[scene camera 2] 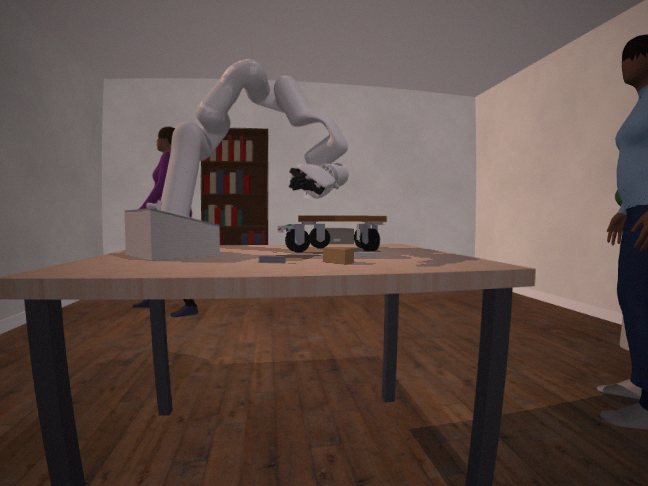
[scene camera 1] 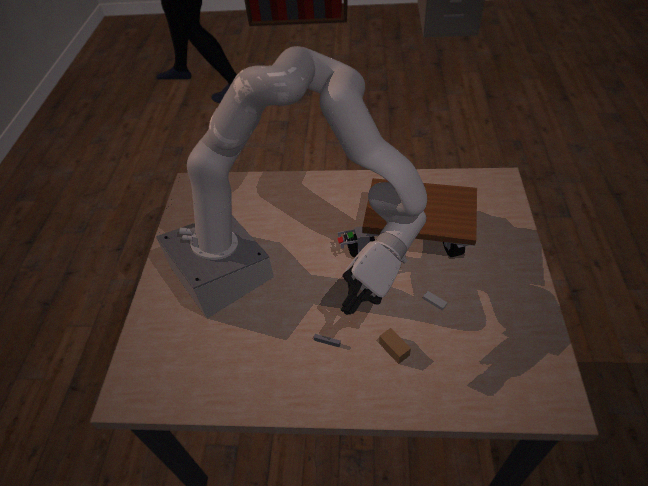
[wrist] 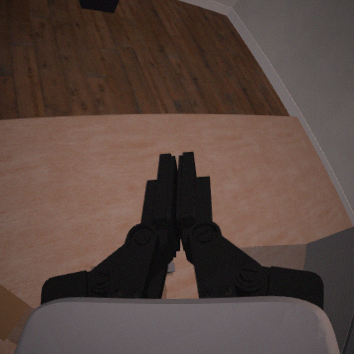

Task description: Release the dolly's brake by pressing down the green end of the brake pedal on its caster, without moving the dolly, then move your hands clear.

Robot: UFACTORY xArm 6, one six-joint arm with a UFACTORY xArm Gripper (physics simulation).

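Note:
The dolly has a brown wooden deck (scene camera 1: pixel 450 211) (scene camera 2: pixel 342 218) and dark wheels, and stands near the table's back right. The brake pedal sticks out at its left caster, with a green end (scene camera 1: pixel 350 235) nearer the wheel and a red end (scene camera 1: pixel 340 239) farther out. In the second scene view the pedal (scene camera 2: pixel 285 228) is small at the deck's left. My gripper (scene camera 1: pixel 347 309) (scene camera 2: pixel 292 178) (wrist: pixel 180 172) is shut and empty. It hangs in the air above the table, nearer the front than the pedal and higher than the deck. The dolly does not show in the wrist view.
A tan block (scene camera 1: pixel 393 345) (scene camera 2: pixel 338 255), a small grey-blue bar (scene camera 1: pixel 327 340) (scene camera 2: pixel 272 258) and a pale flat piece (scene camera 1: pixel 434 300) lie on the table (scene camera 1: pixel 235 387) (scene camera 2: pixel 209 287) in front of the dolly. My arm reaches over the deck. Two people stand off the table.

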